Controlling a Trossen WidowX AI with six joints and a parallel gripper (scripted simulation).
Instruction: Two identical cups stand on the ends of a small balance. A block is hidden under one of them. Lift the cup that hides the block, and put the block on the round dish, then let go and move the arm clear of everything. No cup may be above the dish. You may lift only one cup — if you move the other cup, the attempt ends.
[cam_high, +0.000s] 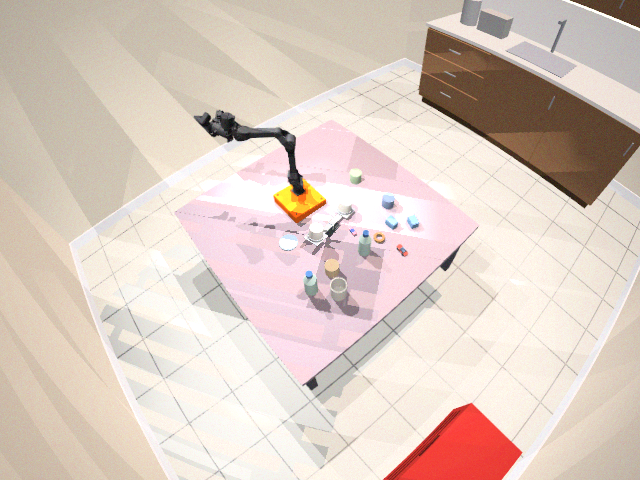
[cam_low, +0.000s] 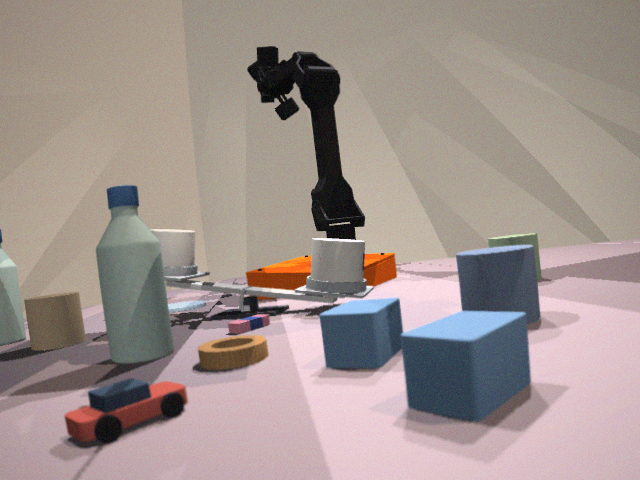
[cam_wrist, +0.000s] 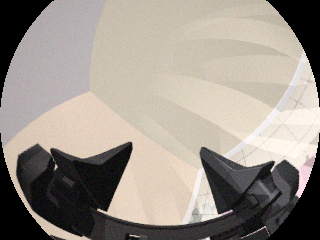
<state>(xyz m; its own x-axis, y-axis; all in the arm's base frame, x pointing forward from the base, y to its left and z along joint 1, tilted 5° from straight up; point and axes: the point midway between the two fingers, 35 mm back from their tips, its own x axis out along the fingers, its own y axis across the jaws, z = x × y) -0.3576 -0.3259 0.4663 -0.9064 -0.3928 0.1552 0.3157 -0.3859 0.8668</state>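
Now: the white cup 63 cm ahead of my gripper tip, 50 cm below it and 44 cm to the left of it. Also, from my gripper tip: whitish cup (68 cm ahead, 45 cm below, 15 cm to the left); pale teal block (63 cm ahead, 52 cm below, 42 cm to the left); round pale blue dish (57 cm ahead, 56 cm below, 6 cm to the left).
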